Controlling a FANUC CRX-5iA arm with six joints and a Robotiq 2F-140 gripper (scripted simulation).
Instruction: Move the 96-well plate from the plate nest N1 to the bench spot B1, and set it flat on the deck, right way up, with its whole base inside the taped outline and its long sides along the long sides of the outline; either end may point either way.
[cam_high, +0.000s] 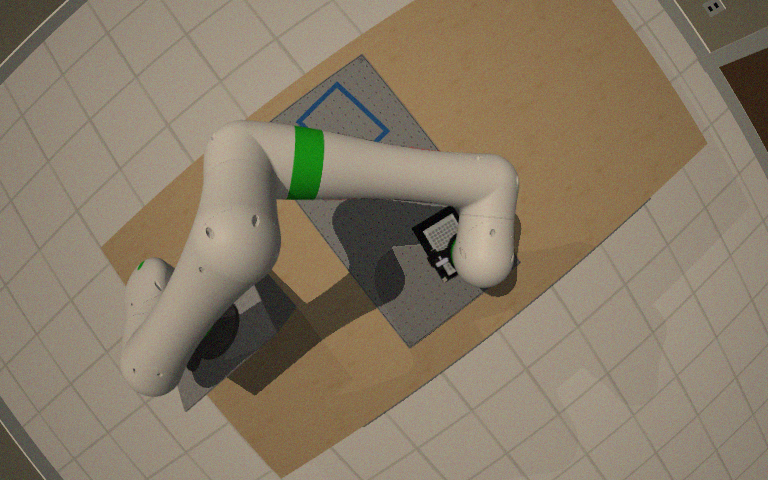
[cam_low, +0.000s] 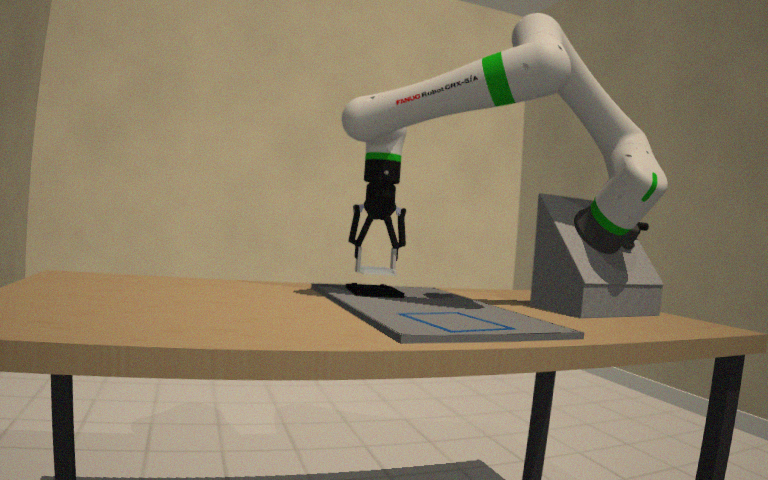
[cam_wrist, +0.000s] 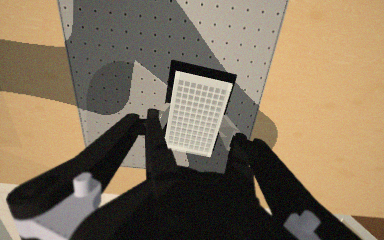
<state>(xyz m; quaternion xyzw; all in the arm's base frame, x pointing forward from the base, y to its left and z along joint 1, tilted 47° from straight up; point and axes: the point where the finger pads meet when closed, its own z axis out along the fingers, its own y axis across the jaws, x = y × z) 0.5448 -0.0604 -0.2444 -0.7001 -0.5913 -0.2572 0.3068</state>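
Right now my hand is 70 mm above the black plate nest. Also, from my hand: white 96-well plate (20 mm below).
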